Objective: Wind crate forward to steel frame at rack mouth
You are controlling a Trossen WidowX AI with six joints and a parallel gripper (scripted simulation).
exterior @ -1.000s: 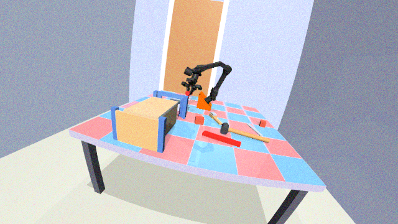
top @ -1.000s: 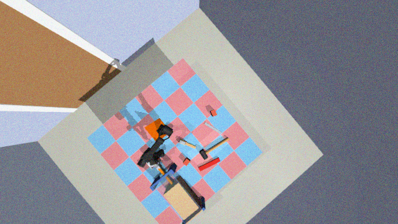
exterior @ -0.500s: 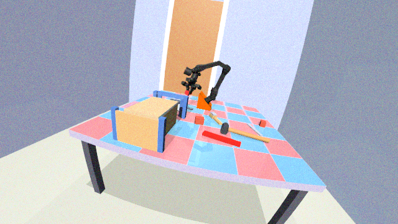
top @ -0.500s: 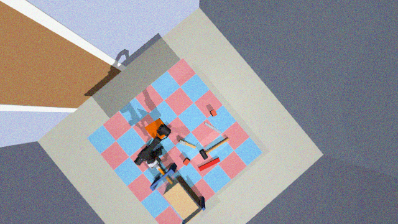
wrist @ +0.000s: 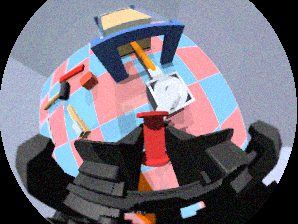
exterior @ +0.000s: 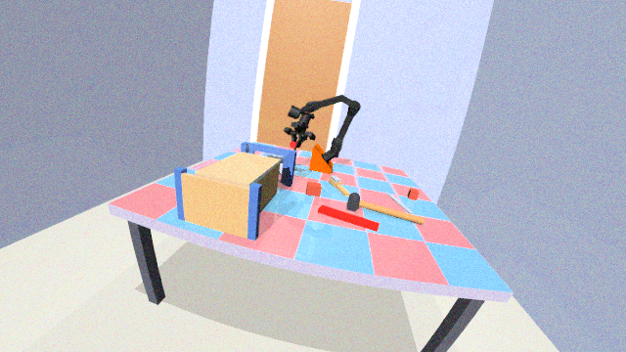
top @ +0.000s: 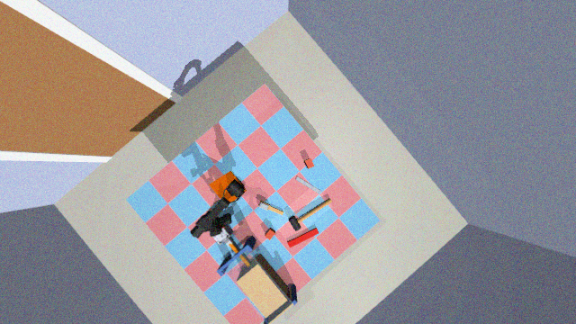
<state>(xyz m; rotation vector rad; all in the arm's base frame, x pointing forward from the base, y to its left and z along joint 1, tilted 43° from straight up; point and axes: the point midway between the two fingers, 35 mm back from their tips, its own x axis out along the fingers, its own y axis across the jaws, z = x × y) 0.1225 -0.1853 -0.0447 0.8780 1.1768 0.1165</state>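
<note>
My gripper tip is 21 cm short of the blue steel frame, 7 cm to the left of it and 3 cm above it. Also, from my gripper tip: winch: 10 cm below, 8 cm to the right, 4 cm ahead; dark red knob: 1 cm behind; brush: 28 cm to the left, 12 cm below, 12 cm ahead.
</note>
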